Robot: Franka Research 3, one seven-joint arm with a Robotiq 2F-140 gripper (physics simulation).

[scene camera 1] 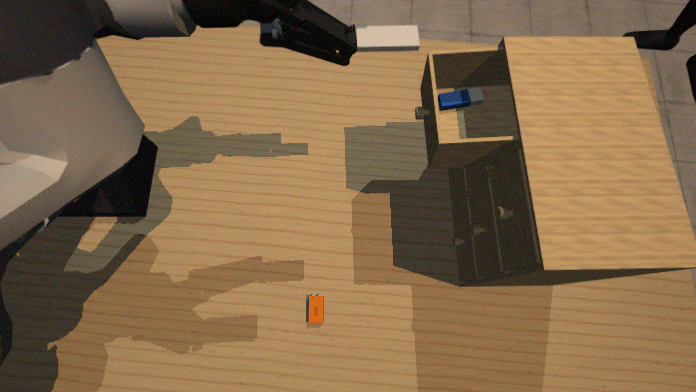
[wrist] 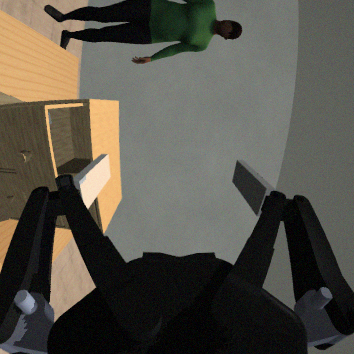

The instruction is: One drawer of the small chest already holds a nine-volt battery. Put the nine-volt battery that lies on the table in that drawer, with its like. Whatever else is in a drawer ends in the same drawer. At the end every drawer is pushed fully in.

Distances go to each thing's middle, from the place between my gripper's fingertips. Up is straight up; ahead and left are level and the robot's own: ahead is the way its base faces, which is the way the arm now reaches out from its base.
Right now my hand is 25 cm above the blue block-shaped item (scene camera 1: pixel 469 97), 10 cm short of it and 5 cm to the right of it. From my hand the other things lie so: small wooden chest (scene camera 1: pixel 606 203) 31 cm below, 24 cm ahead, 5 cm to the right.
